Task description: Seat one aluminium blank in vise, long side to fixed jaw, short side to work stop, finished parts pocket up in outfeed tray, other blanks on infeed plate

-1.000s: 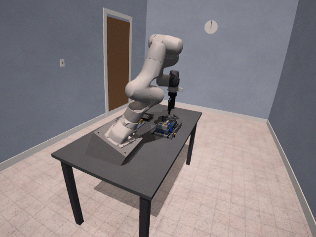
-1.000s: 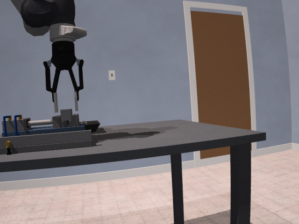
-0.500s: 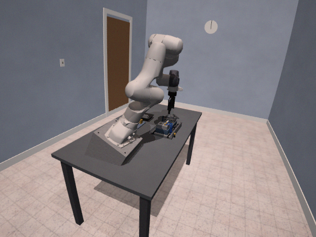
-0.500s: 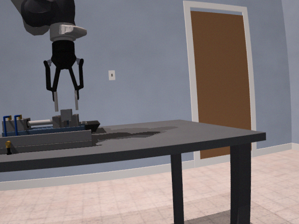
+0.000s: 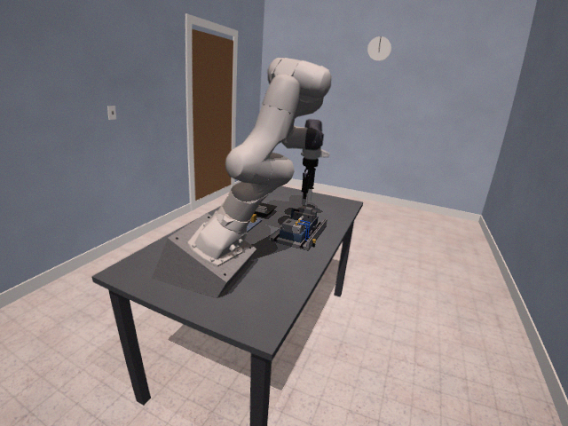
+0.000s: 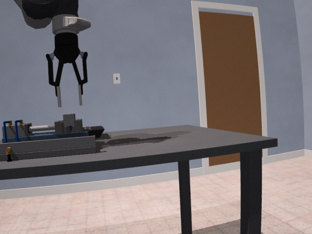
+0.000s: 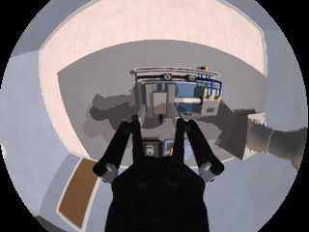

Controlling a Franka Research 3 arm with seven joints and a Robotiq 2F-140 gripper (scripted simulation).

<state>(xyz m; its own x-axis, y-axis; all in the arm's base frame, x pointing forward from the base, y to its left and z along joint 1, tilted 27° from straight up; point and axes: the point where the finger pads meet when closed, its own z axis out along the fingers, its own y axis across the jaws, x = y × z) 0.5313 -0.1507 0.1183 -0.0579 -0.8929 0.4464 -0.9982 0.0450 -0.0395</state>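
My gripper is now 80 mm above the work stop and 40 mm to the right of it. The rest, counted from my hand: vise guard rail: 140 mm below, 90 mm to the right, 80 mm behind; vise: 130 mm below, 80 mm behind; brass blank: 280 mm to the left, 140 mm below, 60 mm behind.
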